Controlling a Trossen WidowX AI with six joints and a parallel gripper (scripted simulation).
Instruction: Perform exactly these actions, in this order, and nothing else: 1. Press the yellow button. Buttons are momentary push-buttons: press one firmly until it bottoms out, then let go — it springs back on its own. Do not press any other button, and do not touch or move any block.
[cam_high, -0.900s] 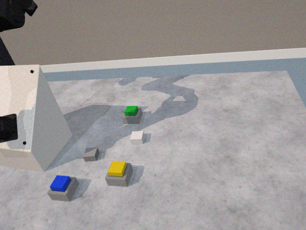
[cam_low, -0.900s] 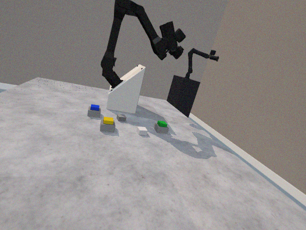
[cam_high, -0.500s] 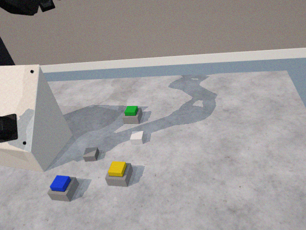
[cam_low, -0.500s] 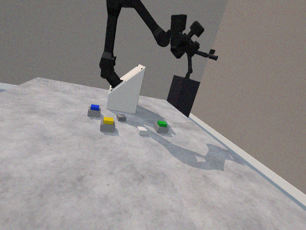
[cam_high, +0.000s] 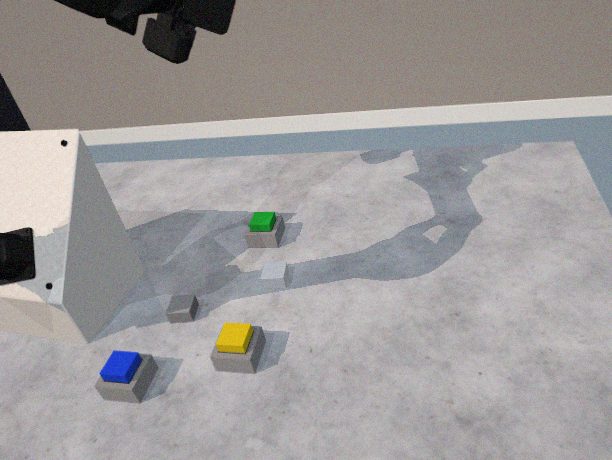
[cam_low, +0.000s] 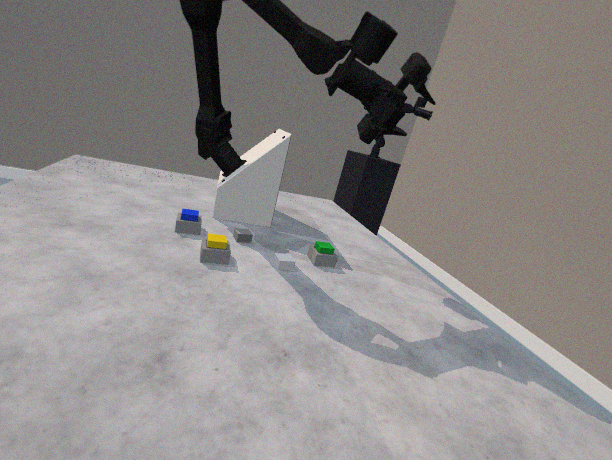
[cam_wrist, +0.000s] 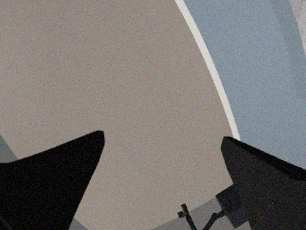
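My gripper tip is now 390 mm to the left of the yellow button, 300 mm above it and 60 mm short of it. From my gripper tip the other things lie so: small grey block 330 mm to the right, 320 mm below, 30 mm behind; green button 300 mm below, 170 mm to the right, 50 mm ahead; small white block 320 mm below, 270 mm to the right, 80 mm ahead.
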